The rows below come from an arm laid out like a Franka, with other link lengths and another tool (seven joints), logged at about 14 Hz.
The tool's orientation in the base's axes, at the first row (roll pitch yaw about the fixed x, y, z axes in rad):
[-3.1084, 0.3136, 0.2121]
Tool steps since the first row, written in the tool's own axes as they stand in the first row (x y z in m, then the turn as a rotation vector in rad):
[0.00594, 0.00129, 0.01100, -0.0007, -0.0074, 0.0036]
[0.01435, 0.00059, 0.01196, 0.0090, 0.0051, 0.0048]
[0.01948, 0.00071, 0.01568, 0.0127, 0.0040, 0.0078]
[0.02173, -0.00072, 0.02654, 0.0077, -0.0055, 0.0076]
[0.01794, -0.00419, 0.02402, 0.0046, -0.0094, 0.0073]
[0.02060, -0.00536, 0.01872, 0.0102, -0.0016, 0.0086]
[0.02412, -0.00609, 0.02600, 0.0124, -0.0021, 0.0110]
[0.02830, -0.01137, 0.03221, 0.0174, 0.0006, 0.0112]
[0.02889, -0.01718, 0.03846, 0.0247, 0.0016, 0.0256]
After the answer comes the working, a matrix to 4 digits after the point.
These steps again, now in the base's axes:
[0.00239, -0.00043, -0.01233, -0.0032, 0.0070, -0.0030]
[0.00977, 0.00191, -0.01582, 0.0079, -0.0033, -0.0075]
[0.01342, 0.00270, -0.02094, 0.0102, -0.0016, -0.0115]
[0.01188, 0.00419, -0.03191, 0.0037, 0.0067, -0.0094]
[0.00844, 0.00692, -0.02824, 0.0001, 0.0099, -0.0081]
[0.01231, 0.00877, -0.02398, 0.0065, 0.0033, -0.0113]
[0.01319, 0.00995, -0.03197, 0.0077, 0.0042, -0.0142]
[0.01410, 0.01575, -0.03899, 0.0128, 0.0025, -0.0160]
[0.01156, 0.02136, -0.04493, 0.0154, 0.0025, -0.0320]

The tool's axes in the first row as the columns of a matrix, in the base's axes (rounded; the answer above uses it unrounded):
[0.9299, 0.2004, -0.3084]
[0.2002, -0.9792, -0.0325]
[-0.3085, -0.0316, -0.9507]

